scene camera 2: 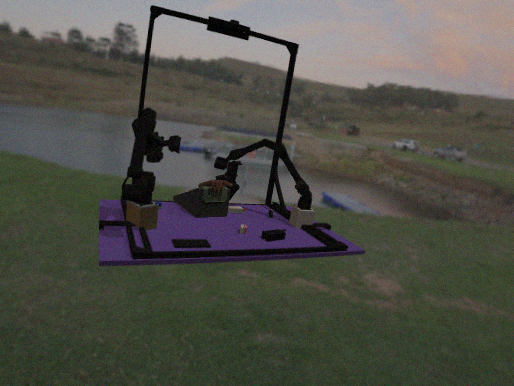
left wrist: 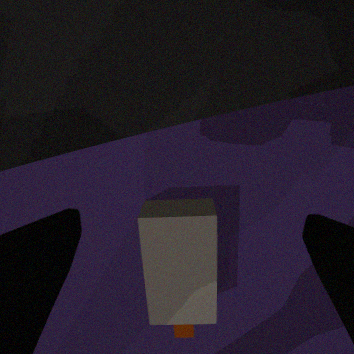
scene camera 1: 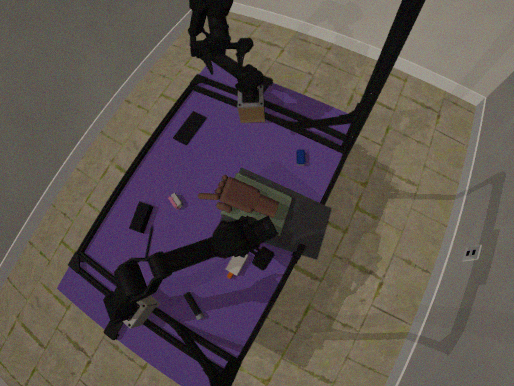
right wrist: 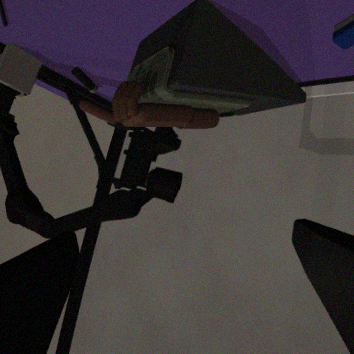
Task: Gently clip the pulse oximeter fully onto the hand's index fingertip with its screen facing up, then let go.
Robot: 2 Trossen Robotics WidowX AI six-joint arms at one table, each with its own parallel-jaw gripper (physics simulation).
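Seen in the pictures: left gripper, between the fingertips: (left wrist: 194,223); right gripper, between the fingertips: (scene camera 2: 170,153) (scene camera 1: 226,72) (right wrist: 186,236); left arm's base, origin of its link: (scene camera 2: 304,208) (scene camera 1: 128,307) (right wrist: 5,88); right arm's base, origin of its link: (scene camera 2: 142,202) (scene camera 1: 250,95).
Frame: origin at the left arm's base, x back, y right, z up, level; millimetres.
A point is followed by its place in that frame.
Observation:
A brown hand (scene camera 1: 242,195) @(y 105, x -511, z 82 mm) (scene camera 2: 215,183) @(y 29, x -511, z 88 mm) (right wrist: 165,115) @(y 78, x -546, z 80 mm) lies on a dark wedge stand (scene camera 1: 312,225) @(y 325, x -589, z -60 mm) (right wrist: 210,55) @(y 78, x -603, z -19 mm), its index finger (scene camera 1: 207,196) (right wrist: 95,111) sticking out. No screen can be made out, so I cannot tell which small thing is the oximeter. A white block with an orange tab (scene camera 1: 237,264) @(y 193, x -334, z -77 mm) (scene camera 2: 236,209) @(y 163, x -339, z -83 mm) (left wrist: 180,270) @(y 186, x -342, z -77 mm) lies on the purple table beside the stand. A pink-and-white piece (scene camera 1: 175,201) @(y -132, x -378, z -74 mm) (scene camera 2: 243,229) @(y -165, x -389, z -82 mm) and a blue-and-grey piece (scene camera 1: 300,156) @(y 147, x -787, z -73 mm) (right wrist: 345,37) @(y 146, x -781, z -74 mm) lie apart. My left gripper (left wrist: 194,223) @(y 187, x -398, z -28 mm) is open above the white block. My right gripper (right wrist: 186,236) @(y -124, x -762, z 237 mm) is open and empty, raised away from the hand.
A flat black slab (scene camera 1: 190,127) @(y -308, x -657, z -97 mm) (scene camera 2: 191,243) @(y -322, x -657, z -97 mm), a black box (scene camera 1: 141,217) @(y -202, x -251, z -71 mm) (scene camera 2: 273,234) @(y -240, x -263, z -73 mm) and a dark cylinder (scene camera 1: 193,305) @(y 155, x -130, z -80 mm) (right wrist: 84,78) @(y 143, x -144, z -88 mm) lie on the table. A black frame runs around its edges, with an upright post (scene camera 1: 385,65) @(y 275, x -908, z 383 mm) and an overhead bar (scene camera 2: 270,40) @(y 355, x -235, z 915 mm).

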